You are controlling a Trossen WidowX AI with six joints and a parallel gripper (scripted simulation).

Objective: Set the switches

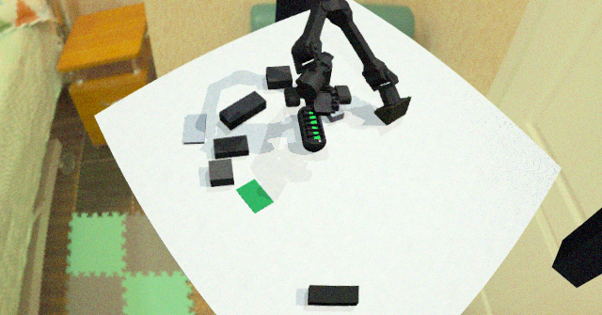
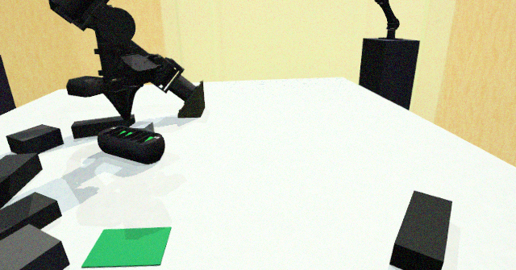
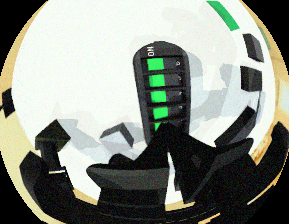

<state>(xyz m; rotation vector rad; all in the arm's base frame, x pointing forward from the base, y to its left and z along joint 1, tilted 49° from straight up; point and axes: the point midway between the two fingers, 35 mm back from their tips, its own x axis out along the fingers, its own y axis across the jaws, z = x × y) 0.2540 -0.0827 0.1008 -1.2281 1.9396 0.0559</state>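
My gripper tip is 10 cm past the small grey cube, 1 cm to the right of it and 6 cm above it. Also, from my gripper tip: green card 29 cm ahead, 5 cm to the left, 7 cm below; light grey plate 27 cm ahead, 26 cm to the right, 7 cm below.
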